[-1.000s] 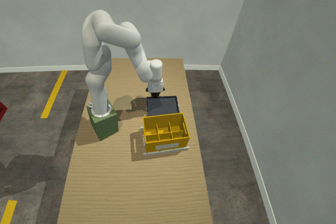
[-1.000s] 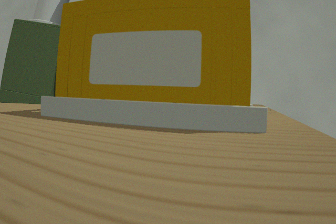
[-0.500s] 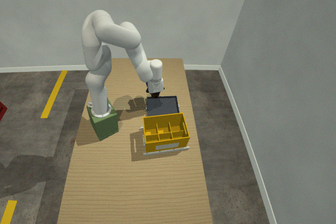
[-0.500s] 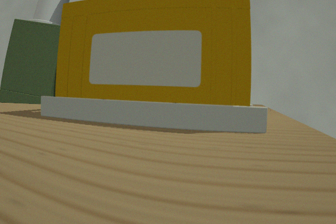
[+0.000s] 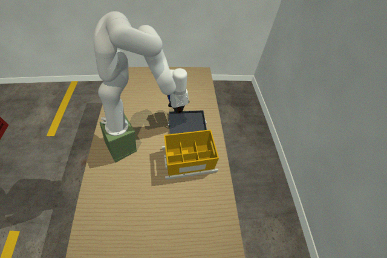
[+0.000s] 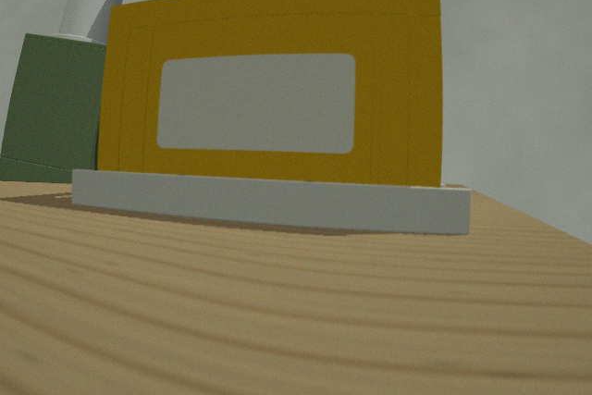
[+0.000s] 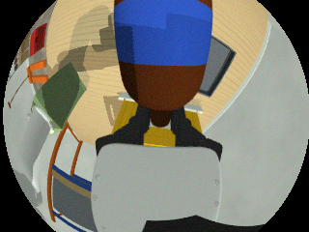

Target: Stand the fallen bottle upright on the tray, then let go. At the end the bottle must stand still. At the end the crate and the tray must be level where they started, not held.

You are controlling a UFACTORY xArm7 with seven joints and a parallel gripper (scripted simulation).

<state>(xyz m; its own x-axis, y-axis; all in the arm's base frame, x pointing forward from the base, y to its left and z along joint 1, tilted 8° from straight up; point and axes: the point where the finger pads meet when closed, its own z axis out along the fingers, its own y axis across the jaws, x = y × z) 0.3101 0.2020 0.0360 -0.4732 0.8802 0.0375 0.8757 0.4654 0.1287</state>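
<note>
Right now my hand is 30 mm past the bottle and 50 mm to the right of it. The rest, counted from my hand: dark grey tray (50 mm ahead, 50 mm to the left, 190 mm below); crate (110 mm ahead, 220 mm to the right, 120 mm below).
</note>
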